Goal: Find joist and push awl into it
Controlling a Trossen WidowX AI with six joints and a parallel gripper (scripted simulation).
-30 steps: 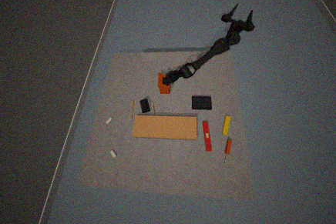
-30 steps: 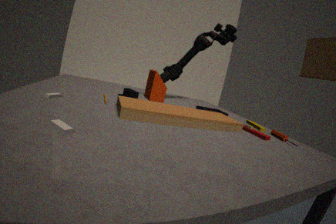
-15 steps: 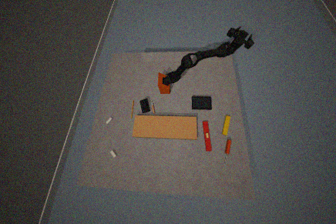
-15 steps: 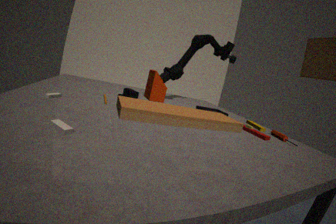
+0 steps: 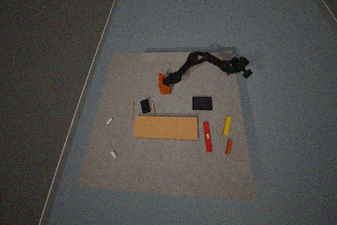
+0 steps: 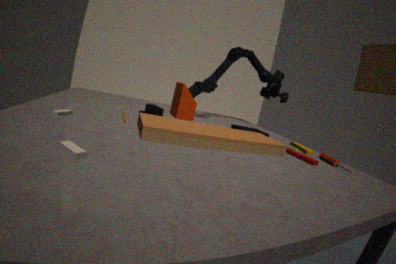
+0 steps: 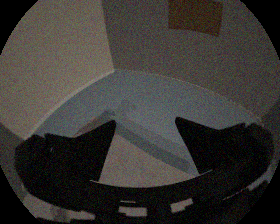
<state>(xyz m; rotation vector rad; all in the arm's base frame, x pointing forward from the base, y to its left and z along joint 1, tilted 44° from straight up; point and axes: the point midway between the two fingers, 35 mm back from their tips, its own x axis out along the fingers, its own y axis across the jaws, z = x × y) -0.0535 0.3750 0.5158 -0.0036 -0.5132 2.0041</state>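
The red bar is 520 mm ahead of my gripper tip, 330 mm to the right of it and 200 mm below it. Also, from my gripper tip: awl (780 mm to the right, 250 mm ahead, 200 mm below); black tray (340 mm to the right, 230 mm ahead, 200 mm below); yellow bar (440 mm ahead, 200 mm below, 160 mm to the right).
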